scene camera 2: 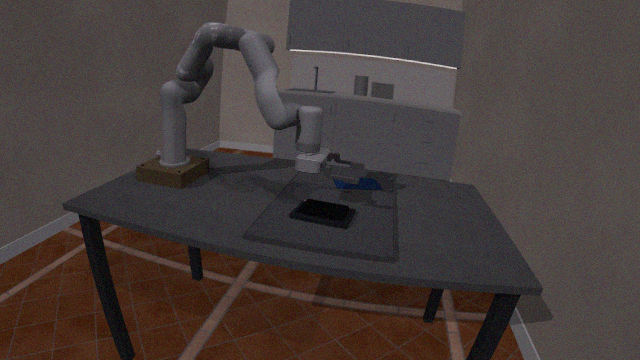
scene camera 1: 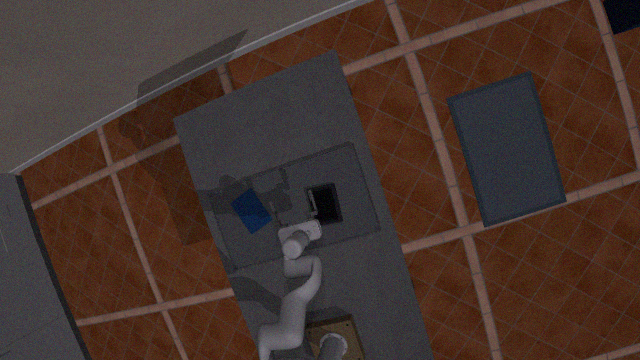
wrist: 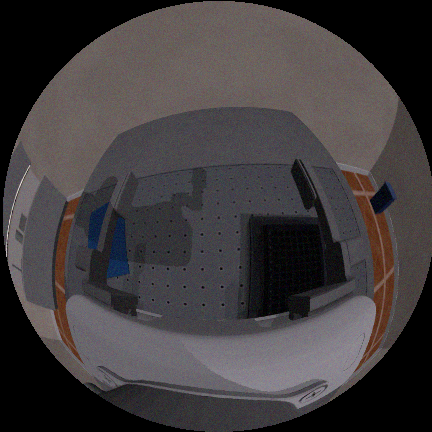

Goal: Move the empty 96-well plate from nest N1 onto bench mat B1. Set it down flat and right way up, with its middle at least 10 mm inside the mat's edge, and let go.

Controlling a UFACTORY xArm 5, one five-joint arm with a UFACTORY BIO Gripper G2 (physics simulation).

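Where they show: hand, tool point: [scene camera 2: 354,172] [scene camera 1: 291,200] [wrist: 209,183]; arm's base, link origin: [scene camera 2: 174,162] [scene camera 1: 333,344].
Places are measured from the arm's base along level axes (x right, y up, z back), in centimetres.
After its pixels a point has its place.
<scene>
The black 96-well plate [scene camera 1: 328,202] @[x 19.6, y -1.8, z -61.5 cm] [scene camera 2: 326,207] @[x 16.5, y -2.1, z -61.4 cm] [wrist: 295,265] @[x 17.1, y -2.4, z -61.6 cm] sits in the dark nest [scene camera 1: 340,219] @[x 21.5, y -3.3, z -53.1 cm] [scene camera 2: 346,222] @[x 22.3, y -3.2, z -67.8 cm] [wrist: 253,280] @[x 11.6, y -3.2, z -60.7 cm] on the perforated board. The blue bench mat [scene camera 1: 251,212] @[x -15.4, y -4.2, z -67.7 cm] [scene camera 2: 371,184] @[x -15.8, y -4.2, z -73.7 cm] [wrist: 119,255] @[x -9.4, y -4.2, z -64.6 cm] lies flat on the board's other side, turned at an angle to the nest. My gripper [scene camera 1: 292,198] @[x 7.8, y 6.5, z -67.8 cm] [scene camera 2: 356,169] @[x 7.8, y 6.5, z -67.8 cm] [wrist: 215,169] @[x 7.8, y 6.5, z -67.8 cm] is open and empty, above the board between mat and nest. In the wrist view its right finger crosses in front of the plate's far side, and its left finger hides part of the mat. Labels are not readable.
The perforated board [scene camera 1: 361,200] @[x 32.3, y -4.4, z -57.7 cm] [scene camera 2: 375,242] @[x 29.6, y -4.4, z -76.1 cm] [wrist: 212,250] @[x 6.7, y -4.4, z -65.4 cm] has a slightly raised edge and lies on the grey table [scene camera 1: 300,110] @[x 20.8, y -5.7, z -101.3 cm] [scene camera 2: 440,225] @[x 11.2, y -5.7, z -96.6 cm]. The arm stands on a wooden base block [scene camera 1: 356,332] @[x 11.0, y -3.3, z -1.6 cm] [scene camera 2: 172,175] @[x 11.1, y -1.2, z -6.1 cm] at one end. A wall is beyond the table's far end.
</scene>
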